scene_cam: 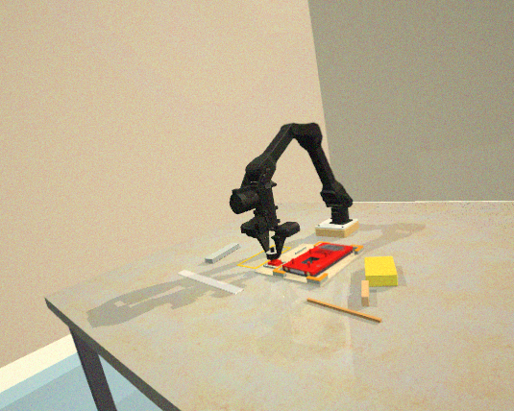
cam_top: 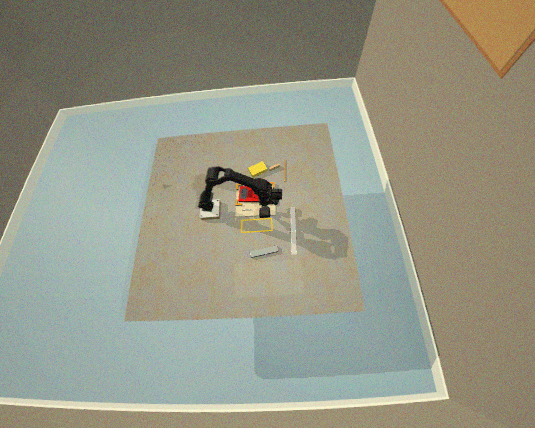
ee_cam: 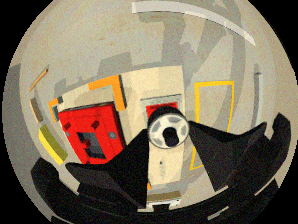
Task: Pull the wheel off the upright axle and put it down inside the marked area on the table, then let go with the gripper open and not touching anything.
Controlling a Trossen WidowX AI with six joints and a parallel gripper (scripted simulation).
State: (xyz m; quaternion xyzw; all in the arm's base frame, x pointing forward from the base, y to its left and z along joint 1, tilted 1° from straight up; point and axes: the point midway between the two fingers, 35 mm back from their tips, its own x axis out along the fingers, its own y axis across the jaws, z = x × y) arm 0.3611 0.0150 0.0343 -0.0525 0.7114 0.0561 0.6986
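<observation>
The pale wheel lies right at my gripper tip. From my gripper tip the other things lie so: short wooden piece 2 cm ahead, 32 cm to the left, 2 cm below; dark axle right at my gripper tip; yellow block 9 cm behind, 30 cm to the left, 2 cm below.
</observation>
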